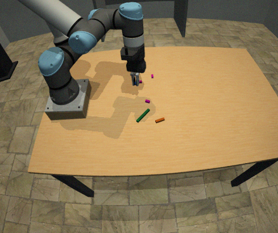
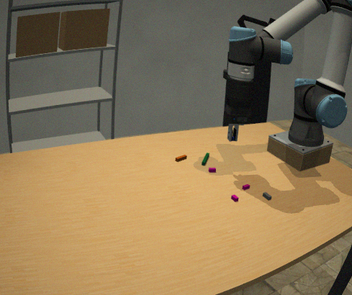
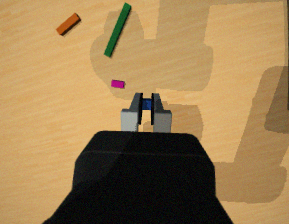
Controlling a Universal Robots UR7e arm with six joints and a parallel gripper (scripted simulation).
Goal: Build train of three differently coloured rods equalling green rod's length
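My gripper is now 10 mm short of the green rod, 100 mm to the left of it and 110 mm above it. Round my hand: grey rod (20 mm ahead, 190 mm to the left, 110 mm below); blue rod (10 mm below); orange rod (70 mm ahead, 140 mm to the right, 110 mm below).
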